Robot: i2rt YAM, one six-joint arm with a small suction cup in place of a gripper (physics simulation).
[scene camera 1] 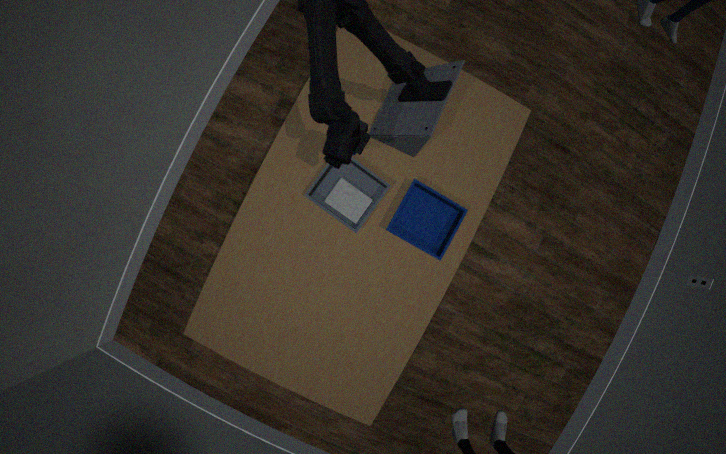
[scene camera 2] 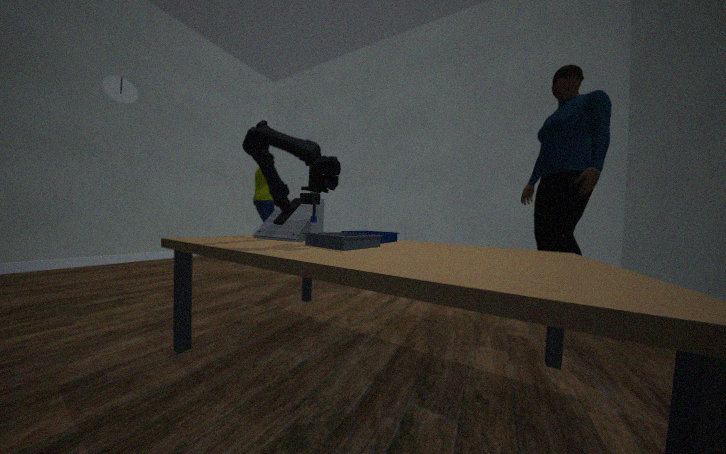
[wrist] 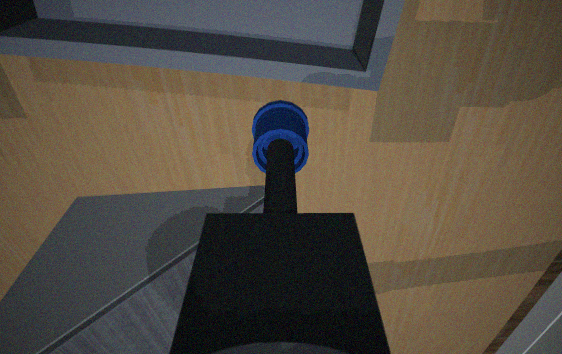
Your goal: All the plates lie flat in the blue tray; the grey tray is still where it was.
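Pixels of known places: hand at its tool point: (scene camera 2: 313, 222) (wrist: 280, 127); arm's base at its link origin: (scene camera 1: 423, 92) (scene camera 2: 289, 211).
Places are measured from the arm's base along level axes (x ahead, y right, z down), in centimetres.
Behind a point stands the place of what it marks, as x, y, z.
Note:
A pale, almost white plate (scene camera 1: 349, 200) {44.9, 6.0, 11.8} lies in the grey tray (scene camera 1: 331, 215) {53.3, 9.2, 9.4} (scene camera 2: 342, 241) {50.1, 20.9, 11.2} (wrist: 200, 62) {31.2, 8.0, 9.4}, near its front corner. Whether more plates lie under it cannot be told. The blue tray (scene camera 1: 412, 241) {47.4, -24.0, 14.1} (scene camera 2: 389, 236) {48.0, -25.0, 11.3} stands beside the grey tray, and no plate shows in it in the first scene view. My gripper, a blue suction cup (scene camera 2: 313, 218) (wrist: 280, 135), points down with nothing on it, so it is open. In the wrist view it shows beside the grey tray's rim, on the side toward the arm's base. In the first scene view the arm hides the cup.
The arm's grey slanted base mount (scene camera 1: 409, 115) {9.3, 0.6, 1.1} (scene camera 2: 289, 227) {9.0, 7.7, 8.2} (wrist: 120, 300) {17.3, 1.1, 2.5} stands on the table (scene camera 1: 299, 299) {89.9, 5.6, 14.4} (scene camera 2: 481, 262) {93.2, 13.2, 14.4} behind the trays, close to the cup in the wrist view. A person in a blue top (scene camera 2: 575, 133) stands beyond the table.

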